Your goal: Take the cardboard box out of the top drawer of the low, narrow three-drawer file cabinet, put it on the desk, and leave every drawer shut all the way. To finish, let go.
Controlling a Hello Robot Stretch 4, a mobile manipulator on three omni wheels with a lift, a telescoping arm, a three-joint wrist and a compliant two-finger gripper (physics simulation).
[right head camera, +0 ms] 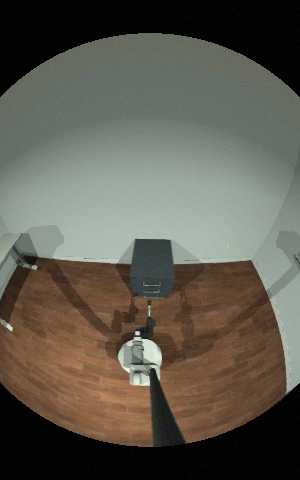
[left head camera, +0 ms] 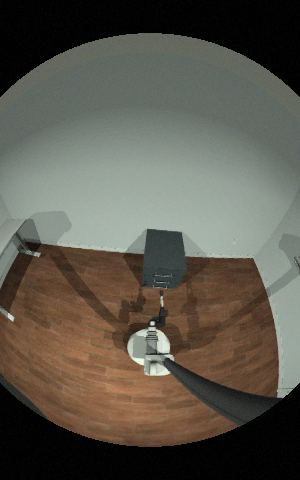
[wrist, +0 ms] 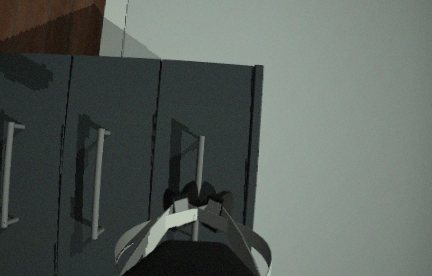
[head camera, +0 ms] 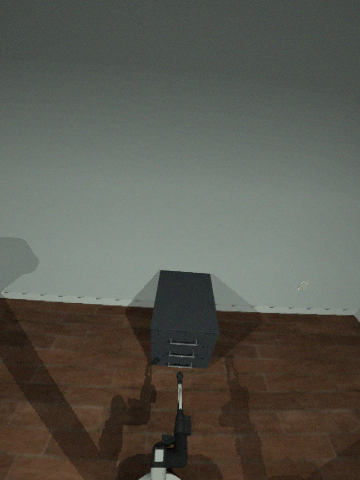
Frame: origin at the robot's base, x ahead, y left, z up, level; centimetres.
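Seen in the pictures: gripper, fingertip midpoint: point(right head camera: 148, 299) point(left head camera: 161, 290) point(wrist: 198, 197) point(head camera: 179, 372).
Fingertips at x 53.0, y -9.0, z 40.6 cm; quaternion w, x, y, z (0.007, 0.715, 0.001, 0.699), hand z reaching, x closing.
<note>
Offsets run from my fingertips to a thing's top centre. "spot": to the spot under its first point. Level surfaces: height alone.
The dark grey three-drawer file cabinet point(head camera: 185, 302) point(left head camera: 165, 247) point(right head camera: 153, 257) point(wrist: 220, 100) stands against the wall. Its drawer fronts look flush, all shut. The top drawer's bar handle @[spot: dx +16.1, dy -2.6, dz -0.2 cm] point(head camera: 183, 343) point(wrist: 201, 160) is on the right in the wrist view. My gripper point(head camera: 180, 375) point(left head camera: 161, 293) point(right head camera: 149, 302) point(wrist: 198, 197) is shut with its fingertips together and nothing between them. It is in front of the cabinet, apart from the handles; in the wrist view its tips overlap the top handle. The cardboard box does not show. Part of the white desk @[dz +28.7 cm] point(left head camera: 11, 231) point(right head camera: 7, 243) shows at the far left.
The middle handle @[spot: dx +18.9, dy -3.0, dz -19.9 cm] point(head camera: 181, 354) point(wrist: 98, 182) and bottom handle @[spot: dx +18.9, dy -3.6, dz -36.3 cm] point(head camera: 180, 365) point(wrist: 7, 175) stick out from the cabinet front. The desk's metal feet point(left head camera: 31, 253) point(right head camera: 28, 266) stand on the wooden floor at the left. Walls are behind the cabinet and at the right.
</note>
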